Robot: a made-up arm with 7 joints. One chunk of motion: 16 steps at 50 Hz.
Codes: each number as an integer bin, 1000 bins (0 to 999) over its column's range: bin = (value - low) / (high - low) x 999, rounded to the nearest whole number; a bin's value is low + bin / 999 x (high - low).
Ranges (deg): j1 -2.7..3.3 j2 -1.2..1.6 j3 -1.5..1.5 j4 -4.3..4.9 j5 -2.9..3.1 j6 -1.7..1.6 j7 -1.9..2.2
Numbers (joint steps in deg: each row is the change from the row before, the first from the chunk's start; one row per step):
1: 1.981 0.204 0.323 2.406 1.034 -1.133 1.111
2: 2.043 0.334 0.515 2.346 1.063 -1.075 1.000
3: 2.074 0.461 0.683 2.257 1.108 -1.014 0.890
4: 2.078 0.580 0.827 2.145 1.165 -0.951 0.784
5: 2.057 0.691 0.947 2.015 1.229 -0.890 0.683
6: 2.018 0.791 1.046 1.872 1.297 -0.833 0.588
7: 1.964 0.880 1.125 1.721 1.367 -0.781 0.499
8: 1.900 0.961 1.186 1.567 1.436 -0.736 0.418
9: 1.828 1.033 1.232 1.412 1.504 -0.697 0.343
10: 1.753 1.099 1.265 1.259 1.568 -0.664 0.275
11: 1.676 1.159 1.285 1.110 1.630 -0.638 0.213
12: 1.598 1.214 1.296 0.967 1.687 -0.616 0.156
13: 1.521 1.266 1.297 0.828 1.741 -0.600 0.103
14: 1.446 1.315 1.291 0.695 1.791 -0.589 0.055
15: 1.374 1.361 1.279 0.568 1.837 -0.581 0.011
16: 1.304 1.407 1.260 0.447 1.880 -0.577 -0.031
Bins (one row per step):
1: 779 501 607 728 655 172 734
2: 790 547 671 722 660 189 707
3: 795 593 727 712 667 208 680
4: 796 635 775 700 677 227 654
5: 792 675 815 686 687 245 629
6: 786 710 848 670 699 262 606
7: 777 742 874 654 710 278 585
8: 766 771 894 637 722 292 565
9: 754 797 910 620 733 304 547
10: 741 820 921 604 744 314 530
11: 729 842 927 587 754 321 515
12: 716 861 931 572 764 328 501
13: 703 880 931 557 773 333 488
14: 690 897 929 542 781 336 476
15: 678 914 925 529 789 339 466
16: 667 930 919 515 796 340 455

